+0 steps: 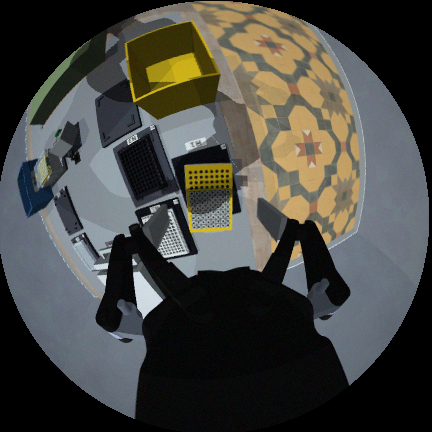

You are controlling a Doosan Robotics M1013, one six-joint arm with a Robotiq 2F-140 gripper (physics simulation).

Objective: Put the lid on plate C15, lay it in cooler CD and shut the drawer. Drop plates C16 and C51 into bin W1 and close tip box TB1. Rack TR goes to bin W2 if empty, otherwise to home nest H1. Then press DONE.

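Places are measured from the arm's base along level axes (x right, y back, z down), in millimetres.
Pixels of known places: gripper, between the fingertips: [212, 210].
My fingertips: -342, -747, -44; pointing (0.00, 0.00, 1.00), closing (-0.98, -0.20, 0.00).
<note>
For each thing: its top centre in the pictures, then the offset to it from my fingertips, as dx, dy, dz. "spot": a spot on its surface instead.
- yellow rack, centre of its top: [209, 201] +4, -2, +46
- dark nest H1, a spot on its surface: [180, 163] spot: +44, +75, +121
- dark plate, centre of its top: [138, 167] +133, +98, +107
- white plate, centre of its top: [164, 237] +138, -77, +107
- nest N1, a spot on its surface: [191, 245] spot: +84, -128, +121
- open yellow bin, centre of its top: [164, 50] +6, +285, +13
- dark pad, a spot on its surface: [116, 117] spot: +166, +248, +121
- grey device, centre of its top: [53, 139] +352, +294, +49
- blue bin, centre of its top: [22, 191] +650, +272, +13
- small yellow-topped box, centre of its top: [39, 170] +495, +273, +56
- pale plate, centre of its top: [84, 257] +517, -84, +105
My gripper [212, 210] is wide open and empty, its fingertips on either side of the near part of a yellow rack. The yellow rack [209, 176] has open dark holes in its far half and pale round tops in its near half. It lies skewed across the dark nest H1 [180, 163], overhanging its near edge. A dark plate [142, 167] sits in nest N3 [123, 187]. A white plate [176, 235] sits in nest N1 [191, 245], partly behind the left finger. An open yellow bin [175, 97] stands beyond; its label does not show. Plate names are not readable.
A dark pad [116, 117] lies left of the yellow bin. A grey device [66, 141] stands further left, near a blue bin [34, 194] and a small yellow-topped box [43, 170]. A dark pad [68, 211] and a pale plate [86, 251] lie at the left edge.
</note>
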